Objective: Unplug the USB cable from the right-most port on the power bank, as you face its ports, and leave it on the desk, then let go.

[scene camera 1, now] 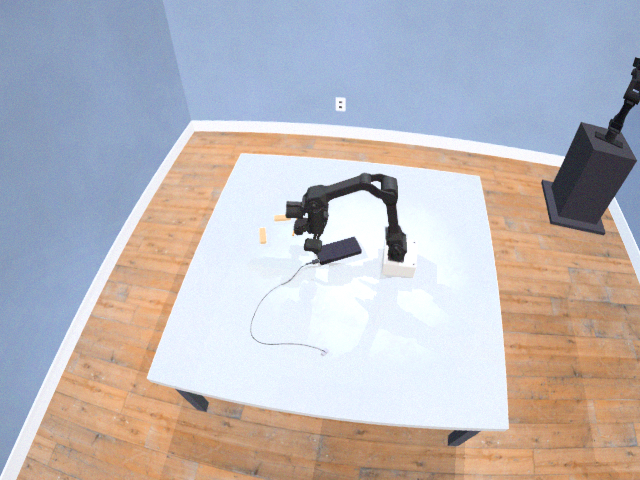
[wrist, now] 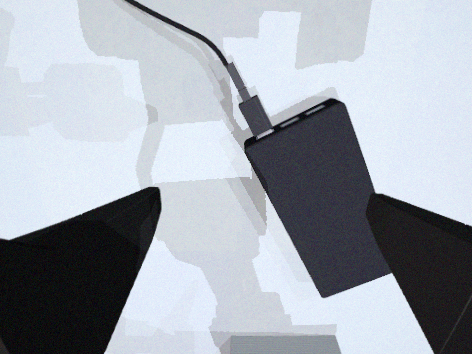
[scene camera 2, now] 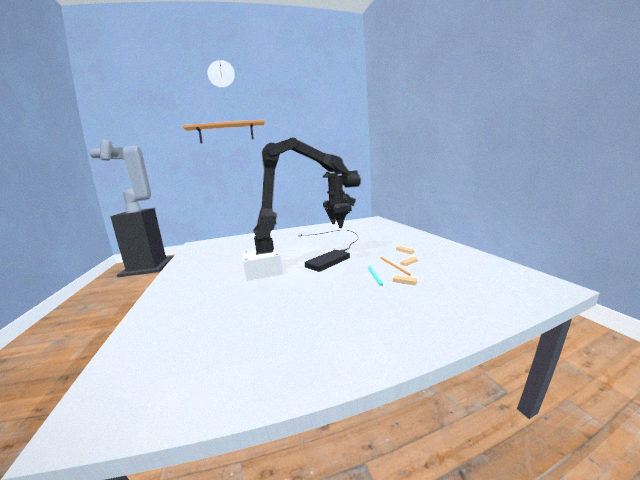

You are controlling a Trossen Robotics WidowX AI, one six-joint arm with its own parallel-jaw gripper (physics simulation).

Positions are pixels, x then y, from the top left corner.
My gripper shows in scene camera 1, in the wrist view [265, 201] and in scene camera 2. One and the same spot on my gripper: [scene camera 1: 314, 245] is [scene camera 2: 327, 200].
